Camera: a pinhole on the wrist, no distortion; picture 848 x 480 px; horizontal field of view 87.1 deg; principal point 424.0 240.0 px. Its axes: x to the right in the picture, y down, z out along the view. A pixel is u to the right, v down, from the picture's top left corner.
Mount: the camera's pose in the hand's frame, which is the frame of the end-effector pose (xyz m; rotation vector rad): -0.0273 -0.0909 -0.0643 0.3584 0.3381 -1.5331
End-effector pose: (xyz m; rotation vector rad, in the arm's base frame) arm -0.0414 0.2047 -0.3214 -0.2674 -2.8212 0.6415
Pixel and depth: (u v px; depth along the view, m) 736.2 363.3 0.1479
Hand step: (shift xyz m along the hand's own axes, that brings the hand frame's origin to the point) 0.0133 -0.2477 0.0253
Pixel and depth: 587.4 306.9 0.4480
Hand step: 0.0372 -0.4314 0.2705
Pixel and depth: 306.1 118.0 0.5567
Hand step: -0.1871 -0.1985 0.4993
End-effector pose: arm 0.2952 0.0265 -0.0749 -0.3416 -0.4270 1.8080
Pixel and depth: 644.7 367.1 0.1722
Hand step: 0.0210 -0.2416 0.0552
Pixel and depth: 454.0 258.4 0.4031
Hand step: -0.0146 -0.2887 0.2882
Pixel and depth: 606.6 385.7 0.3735
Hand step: 0.0926 -0.3888 0.2089
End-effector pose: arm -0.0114 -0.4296 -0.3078 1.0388 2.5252 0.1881
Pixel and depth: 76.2 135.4 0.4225
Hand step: -0.1347 0.0241 0.4573
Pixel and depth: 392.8 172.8 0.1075
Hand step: -0.0447 -0.1305 0.0357
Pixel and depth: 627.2 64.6 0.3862
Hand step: -0.1811 -0.4168 0.2064
